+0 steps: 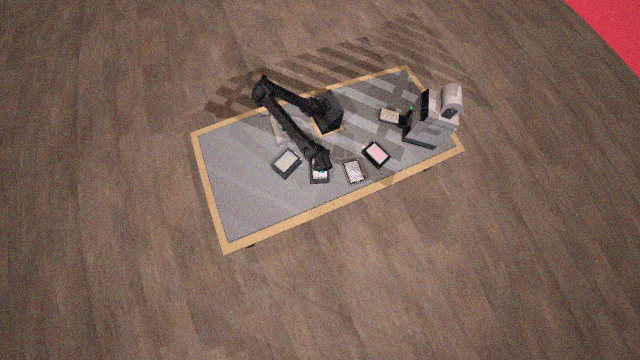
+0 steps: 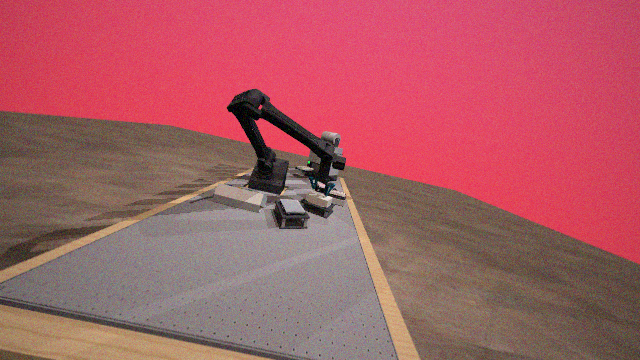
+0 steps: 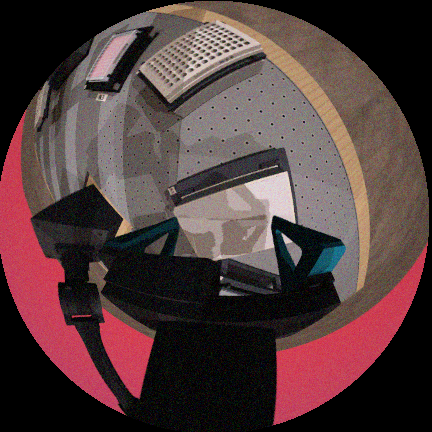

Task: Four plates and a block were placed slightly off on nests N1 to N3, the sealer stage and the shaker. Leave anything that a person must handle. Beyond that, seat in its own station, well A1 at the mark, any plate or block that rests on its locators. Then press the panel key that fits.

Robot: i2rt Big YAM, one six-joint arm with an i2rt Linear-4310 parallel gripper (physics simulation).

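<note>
My gripper (image 1: pixel 322 169) (image 2: pixel 322 191) (image 3: pixel 224 221) is open and empty, low over a plain white plate or block (image 1: pixel 320 176) (image 2: pixel 318 200) (image 3: pixel 281 192), its fingers apart near opposite sides of it. Contact cannot be told. That white piece sits in a dark nest (image 3: pixel 227 176) with its edges not parallel to the nest. A pink plate (image 1: pixel 376 153) (image 3: pixel 111 59) lies on the dark nest labelled N3. A perforated grey piece (image 1: pixel 353 171) (image 3: pixel 205 55) lies between these. A pale plate (image 1: pixel 286 161) (image 2: pixel 292 206) tops a dark stand. Another plate (image 1: pixel 389 116) (image 3: pixel 41 107) is at the sealer.
The sealer machine (image 1: pixel 436 122) stands at one end of the table with a green light. The sloped key panel (image 1: pixel 276 131) (image 2: pixel 237 196) is beside the arm base; the arm hides most of it from above, and its keys cannot be read. A wooden rim (image 1: pixel 310 215) edges the table.
</note>
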